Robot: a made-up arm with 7 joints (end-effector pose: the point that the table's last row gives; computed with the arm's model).
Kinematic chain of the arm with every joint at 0, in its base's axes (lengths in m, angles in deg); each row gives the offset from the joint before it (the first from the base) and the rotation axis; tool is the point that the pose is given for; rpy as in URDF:
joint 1: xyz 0 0 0.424 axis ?
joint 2: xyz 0 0 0 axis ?
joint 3: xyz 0 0 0.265 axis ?
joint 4: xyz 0.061 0 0 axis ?
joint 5: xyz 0.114 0 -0.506 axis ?
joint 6: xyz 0 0 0 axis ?
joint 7: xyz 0.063 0 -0.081 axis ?
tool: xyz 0 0 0 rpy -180 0 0
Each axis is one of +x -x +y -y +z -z.
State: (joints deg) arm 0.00 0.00 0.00 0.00 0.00 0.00 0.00
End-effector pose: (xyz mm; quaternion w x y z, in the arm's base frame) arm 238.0 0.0 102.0 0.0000 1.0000 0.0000 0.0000
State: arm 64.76 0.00 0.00 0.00 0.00 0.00 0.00
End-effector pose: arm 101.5 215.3 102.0 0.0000 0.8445 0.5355 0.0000
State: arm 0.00 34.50 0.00 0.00 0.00 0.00 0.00
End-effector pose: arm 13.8 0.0 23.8 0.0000 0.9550 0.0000 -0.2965
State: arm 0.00 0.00 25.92 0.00 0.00 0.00 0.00
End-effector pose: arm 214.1 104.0 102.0 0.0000 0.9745 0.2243 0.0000
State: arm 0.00 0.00 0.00 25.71 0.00 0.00 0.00
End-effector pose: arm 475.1 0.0 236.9 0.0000 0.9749 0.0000 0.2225
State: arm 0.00 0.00 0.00 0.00 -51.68 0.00 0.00
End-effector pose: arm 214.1 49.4 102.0 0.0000 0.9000 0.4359 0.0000
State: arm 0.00 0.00 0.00 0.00 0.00 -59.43 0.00
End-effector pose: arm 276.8 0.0 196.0 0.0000 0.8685 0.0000 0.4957
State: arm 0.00 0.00 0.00 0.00 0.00 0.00 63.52
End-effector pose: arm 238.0 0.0 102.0 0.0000 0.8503 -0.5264 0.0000
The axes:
joint 1: +z
joint 2: +y
joint 3: +z
joint 4: -y
joint 5: -z
joint 6: +y
joint 7: -z

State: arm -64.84 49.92 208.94 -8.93 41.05 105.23 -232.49
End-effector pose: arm -144.7 159.2 232.7 0.4897 0.8365 -0.1571 0.1892
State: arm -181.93 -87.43 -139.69 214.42 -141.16 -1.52 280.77
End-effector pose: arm 692.8 -200.6 727.7 0.8445 0.1357 0.4987 -0.1403
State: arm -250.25 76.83 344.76 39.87 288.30 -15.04 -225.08
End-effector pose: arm 46.7 61.9 -114.4 0.2636 0.9218 0.2838 -0.0182
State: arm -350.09 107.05 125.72 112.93 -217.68 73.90 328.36
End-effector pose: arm 634.0 534.3 565.6 0.6440 0.4580 0.4384 0.4281
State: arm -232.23 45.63 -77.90 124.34 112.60 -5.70 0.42
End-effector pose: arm 83.0 699.4 860.4 0.7427 -0.5879 0.0141 -0.3203
